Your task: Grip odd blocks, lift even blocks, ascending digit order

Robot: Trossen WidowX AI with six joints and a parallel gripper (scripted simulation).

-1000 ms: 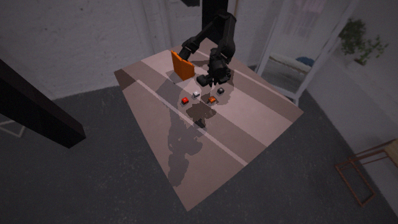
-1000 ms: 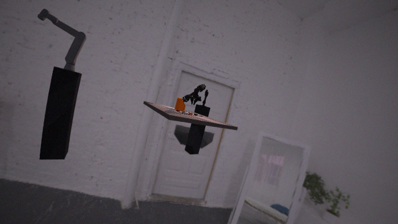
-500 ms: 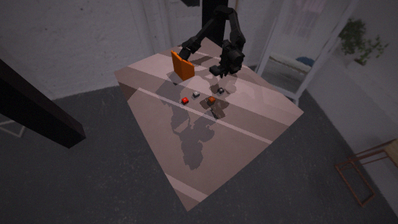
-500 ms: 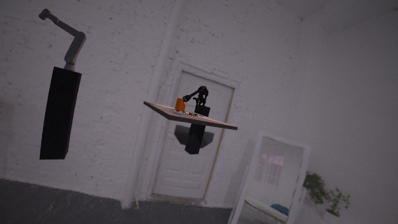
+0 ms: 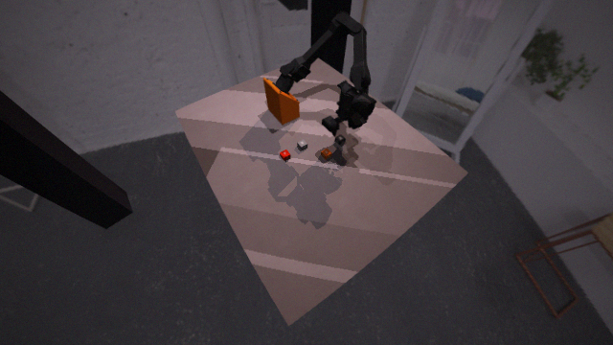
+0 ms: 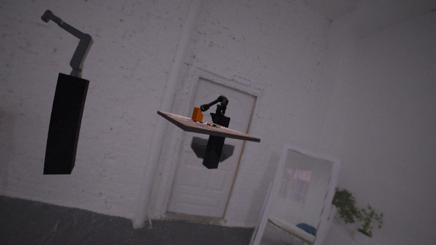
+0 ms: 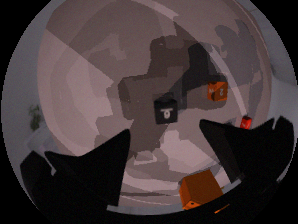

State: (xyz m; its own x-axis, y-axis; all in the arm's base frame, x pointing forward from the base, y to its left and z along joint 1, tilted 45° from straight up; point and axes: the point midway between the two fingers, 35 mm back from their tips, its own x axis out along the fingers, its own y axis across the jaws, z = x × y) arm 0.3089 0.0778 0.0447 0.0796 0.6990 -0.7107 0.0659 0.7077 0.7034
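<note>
My gripper tip is now 24 cm to the left of the red block, 8 cm past it and 4 cm above it. Round my gripper tip: orange block: 11 cm to the right, 4 cm below, 2 cm ahead.
</note>
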